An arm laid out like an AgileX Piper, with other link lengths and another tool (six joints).
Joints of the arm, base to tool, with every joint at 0 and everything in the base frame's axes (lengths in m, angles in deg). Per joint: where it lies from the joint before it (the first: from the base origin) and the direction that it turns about. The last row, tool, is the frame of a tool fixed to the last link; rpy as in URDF.
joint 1: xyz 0 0 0.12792 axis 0 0 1
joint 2: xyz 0 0 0 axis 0 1 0
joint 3: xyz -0.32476 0 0.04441 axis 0 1 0
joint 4: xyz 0.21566 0 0.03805 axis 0.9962 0 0.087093
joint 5: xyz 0 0 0 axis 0 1 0
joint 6: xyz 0.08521 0 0.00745 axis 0.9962 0 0.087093
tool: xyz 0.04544 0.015 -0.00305 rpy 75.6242 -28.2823 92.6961
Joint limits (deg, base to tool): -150..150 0..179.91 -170..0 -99.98..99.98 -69.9..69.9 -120..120
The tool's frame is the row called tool.
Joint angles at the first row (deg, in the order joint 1, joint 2, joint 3, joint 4, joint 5, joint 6):
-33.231, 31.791, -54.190, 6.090, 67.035, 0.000
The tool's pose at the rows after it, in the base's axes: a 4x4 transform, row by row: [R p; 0 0 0 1], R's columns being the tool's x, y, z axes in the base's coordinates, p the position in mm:
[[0.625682, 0.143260, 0.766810, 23.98], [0.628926, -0.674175, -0.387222, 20.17], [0.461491, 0.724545, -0.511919, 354.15], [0, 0, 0, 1]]
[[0.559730, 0.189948, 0.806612, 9.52], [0.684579, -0.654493, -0.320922, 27.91], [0.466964, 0.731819, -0.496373, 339.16], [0, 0, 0, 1]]
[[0.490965, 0.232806, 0.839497, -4.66], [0.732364, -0.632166, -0.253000, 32.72], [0.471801, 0.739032, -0.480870, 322.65], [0, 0, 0, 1]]
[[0.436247, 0.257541, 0.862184, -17.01], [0.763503, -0.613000, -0.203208, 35.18], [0.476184, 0.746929, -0.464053, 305.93], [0, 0, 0, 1]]
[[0.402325, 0.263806, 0.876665, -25.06], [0.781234, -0.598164, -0.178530, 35.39], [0.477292, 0.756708, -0.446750, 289.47], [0, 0, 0, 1]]
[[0.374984, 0.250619, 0.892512, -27.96], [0.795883, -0.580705, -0.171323, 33.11], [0.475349, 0.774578, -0.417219, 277.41], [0, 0, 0, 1]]
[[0.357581, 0.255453, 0.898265, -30.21], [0.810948, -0.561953, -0.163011, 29.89], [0.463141, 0.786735, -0.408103, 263.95], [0, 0, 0, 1]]
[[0.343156, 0.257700, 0.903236, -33.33], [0.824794, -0.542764, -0.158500, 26.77], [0.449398, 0.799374, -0.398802, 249.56], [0, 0, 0, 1]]
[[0.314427, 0.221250, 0.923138, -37.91], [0.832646, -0.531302, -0.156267, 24.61], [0.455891, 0.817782, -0.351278, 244.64], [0, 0, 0, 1]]
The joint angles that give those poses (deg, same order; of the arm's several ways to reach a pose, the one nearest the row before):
-28.691, 27.466, -51.106, 6.685, 67.035, -0.002
-23.658, 23.280, -47.952, 6.769, 67.037, -0.001
-18.759, 19.025, -44.660, 6.819, 66.982, 0.000
-15.225, 14.845, -41.477, 6.821, 66.884, -0.002
-13.117, 11.173, -38.226, 6.518, 66.180, 0.001
-11.538, 8.462, -35.376, 5.677, 64.141, 0.001
-9.813, 6.251, -32.549, 4.490, 62.946, -0.001
-8.324, 3.635, -29.796, 3.227, 62.243, 0.000
-7.087, 0.678, -28.891, 2.281, 61.342, 0.554

